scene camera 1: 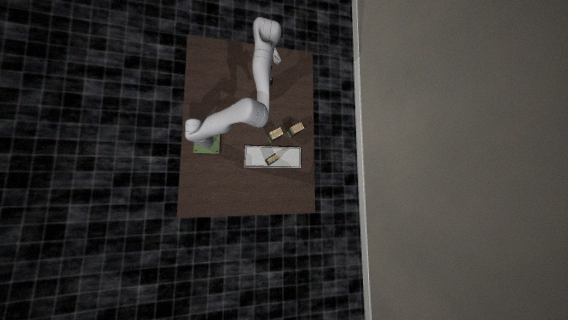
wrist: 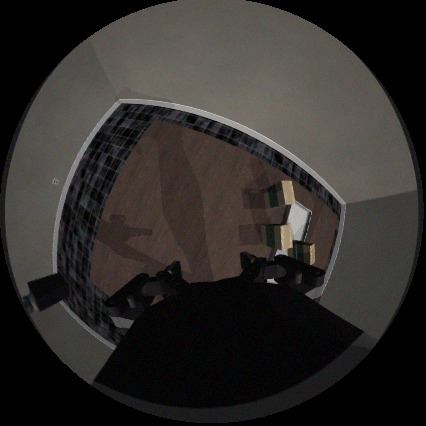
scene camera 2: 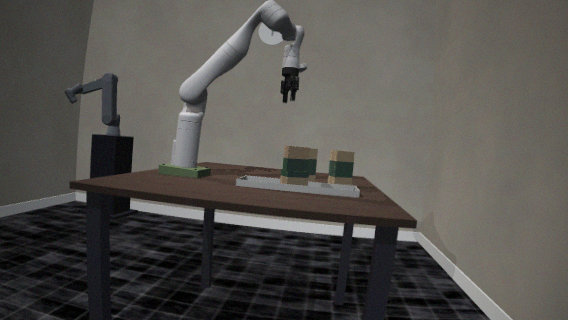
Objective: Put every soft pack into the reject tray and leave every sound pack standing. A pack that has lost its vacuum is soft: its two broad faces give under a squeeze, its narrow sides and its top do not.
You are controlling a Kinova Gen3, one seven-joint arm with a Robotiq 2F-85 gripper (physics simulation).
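Seen in the pictures: gripper, fingertip midpoint: (wrist: 210, 264) (scene camera 2: 288, 101); arm's base, link origin: (scene camera 1: 206, 141) (scene camera 2: 184, 166).
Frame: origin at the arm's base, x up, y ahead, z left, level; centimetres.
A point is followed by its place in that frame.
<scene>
Three tan packs with green bands stand upright. One pack (scene camera 1: 272, 159) {y 43.5, x 11.2, z -9.8 cm} (scene camera 2: 295, 167) {y 44.4, x 4.4, z -10.5 cm} (wrist: 305, 253) {y 43.6, x 8.6, z -7.6 cm} stands in the light grey reject tray (scene camera 1: 255, 157) {y 33.0, x -2.8, z -7.8 cm} (scene camera 2: 330, 191) {y 56.7, x -2.0, z -13.5 cm} (wrist: 299, 220) {y 58.5, x -2.9, z -7.9 cm}. A second pack (scene camera 1: 275, 133) {y 44.3, x 10.9, z 7.4 cm} (scene camera 2: 313, 162) {y 48.6, x 5.7, z 7.1 cm} (wrist: 277, 236) {y 43.9, x 9.2, z 10.0 cm} stands on the table beside the tray, partly hidden in scene camera 2. A third pack (scene camera 1: 296, 129) {y 58.2, x 10.8, z 11.7 cm} (scene camera 2: 341, 167) {y 59.1, x 4.6, z 10.2 cm} (wrist: 280, 194) {y 57.1, x 9.5, z 14.9 cm} stands on the table nearer the wall. Looks do not tell soft from sound. My gripper (scene camera 2: 289, 100) {y 33.0, x 30.4, z 31.5 cm} (wrist: 210, 264) {y 33.0, x 30.4, z 31.5 cm} is open and empty, high above the table and away from the packs; the arm mostly hides it in scene camera 1.
The brown table (scene camera 1: 245, 195) {y 28.4, x -3.2, z -34.4 cm} (scene camera 2: 150, 190) {y 11.4, x -3.2, z -45.3 cm} (wrist: 225, 165) {y 62.4, x -3.2, z 35.9 cm} carries my arm's green base plate (scene camera 1: 215, 147) {y 6.2, x -0.3, z -3.7 cm} (scene camera 2: 185, 171) {y 4.2, x -1.2, z -7.9 cm}. The two packs outside the tray stand close together along its long side. A second grey arm (scene camera 2: 109, 100) stands on a black pedestal (scene camera 2: 112, 162) beyond the table.
</scene>
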